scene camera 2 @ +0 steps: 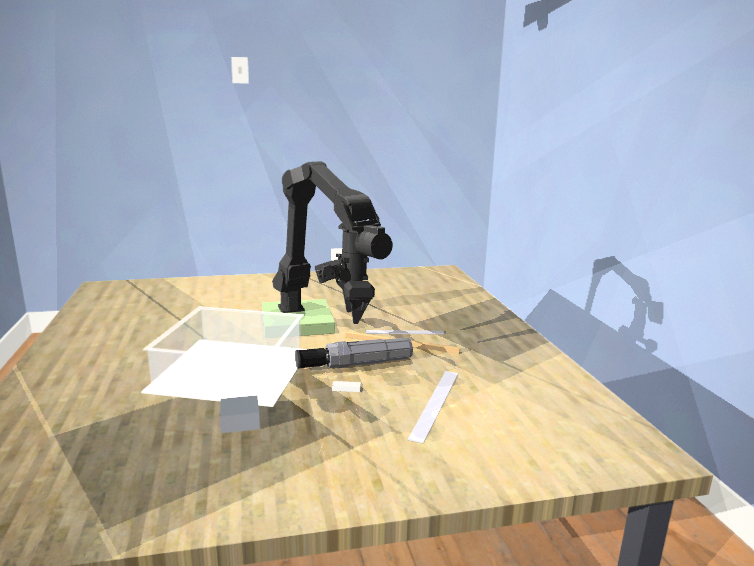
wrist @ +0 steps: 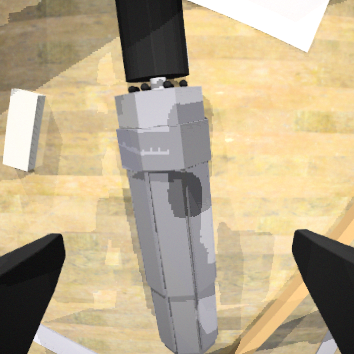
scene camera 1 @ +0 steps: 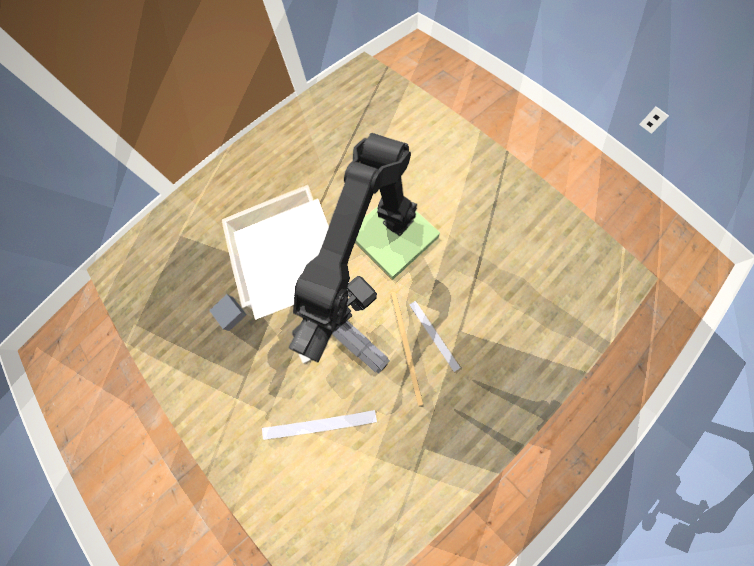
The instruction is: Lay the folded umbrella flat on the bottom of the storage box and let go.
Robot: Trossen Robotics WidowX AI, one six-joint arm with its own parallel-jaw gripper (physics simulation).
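Seen in the pictures: gripper, fingertip midpoint: [scene camera 2: 352,317] [wrist: 179,243]; arm's base at its link origin: [scene camera 2: 291,308] [scene camera 1: 398,221].
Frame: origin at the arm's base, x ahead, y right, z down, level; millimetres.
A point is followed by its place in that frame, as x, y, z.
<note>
The folded umbrella [scene camera 1: 362,349] @[330, -156, -18] [scene camera 2: 371,352] @[351, -117, -4] [wrist: 172,225] @[326, -101, -21], with a grey faceted body and a black handle [scene camera 2: 310,357] @[342, 25, -7] [wrist: 154,40] @[322, 6, -17], lies on its side on the table. The handle points toward the storage box [scene camera 1: 266,207] @[212, 303, -51] [scene camera 2: 249,313] @[164, 135, -59]. A flat white panel [scene camera 1: 280,255] @[284, 210, 29] [scene camera 2: 225,371] [wrist: 280,15] @[235, 26, 31] covers most of the box's opening, so most of the bottom is hidden. My gripper [scene camera 2: 357,319] @[317, -81, -81] [wrist: 179,243] @[317, -81, -81] is open and empty, pointing down above the umbrella, with its fingers on either side of the grey body in the wrist view. The arm hides the fingertips in scene camera 1.
A small white block [scene camera 1: 305,359] @[448, -54, 21] [scene camera 2: 346,386] @[448, -28, 21] [wrist: 22,131] @[435, -32, 21] lies beside the umbrella. A grey block [scene camera 1: 227,311] @[498, 196, -3] [scene camera 2: 239,414] @[535, 207, -2] stands near the box. A wooden stick [scene camera 1: 406,350] @[260, -239, 21] [wrist: 300,287] @[228, -194, 21] and two pale strips [scene camera 1: 319,424] @[547, -190, 31] [scene camera 1: 435,336] @[183, -274, 31] lie around. The arm's base is on a green slab [scene camera 1: 395,261] @[97, -69, 0] [scene camera 2: 316,328] @[129, -41, 15].
</note>
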